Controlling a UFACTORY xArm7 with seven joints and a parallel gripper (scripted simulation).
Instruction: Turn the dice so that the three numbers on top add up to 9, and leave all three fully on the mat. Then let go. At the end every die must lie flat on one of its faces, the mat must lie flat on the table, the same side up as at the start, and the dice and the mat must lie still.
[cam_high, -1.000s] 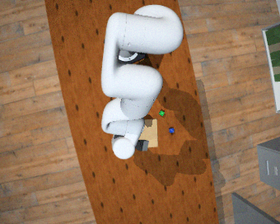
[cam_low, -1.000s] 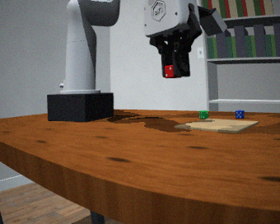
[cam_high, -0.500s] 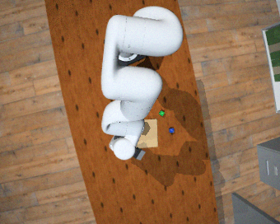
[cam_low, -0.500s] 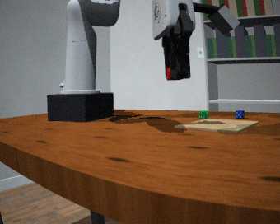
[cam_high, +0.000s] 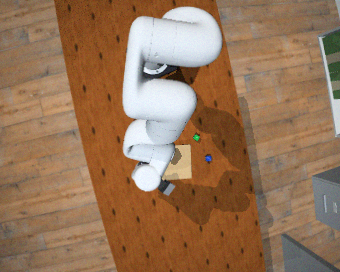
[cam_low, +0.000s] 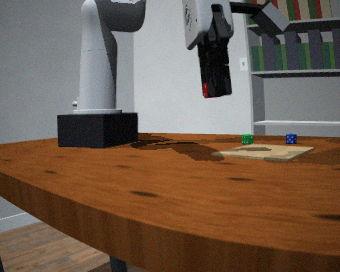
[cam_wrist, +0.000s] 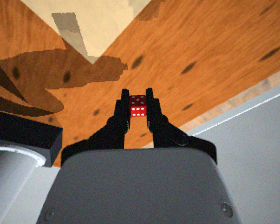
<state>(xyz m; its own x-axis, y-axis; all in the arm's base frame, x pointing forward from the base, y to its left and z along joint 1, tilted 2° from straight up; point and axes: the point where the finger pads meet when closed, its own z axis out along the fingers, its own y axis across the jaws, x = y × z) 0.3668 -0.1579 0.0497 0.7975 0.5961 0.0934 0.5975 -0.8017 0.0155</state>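
Right now my hand is 10 mm above the red die. The rest, counted from my hand: blue die 80 mm ahead, 260 mm to the left, 100 mm below; then tan mat 50 mm ahead, 120 mm to the left, 110 mm below; then green die 20 mm behind, 240 mm to the left, 100 mm below.
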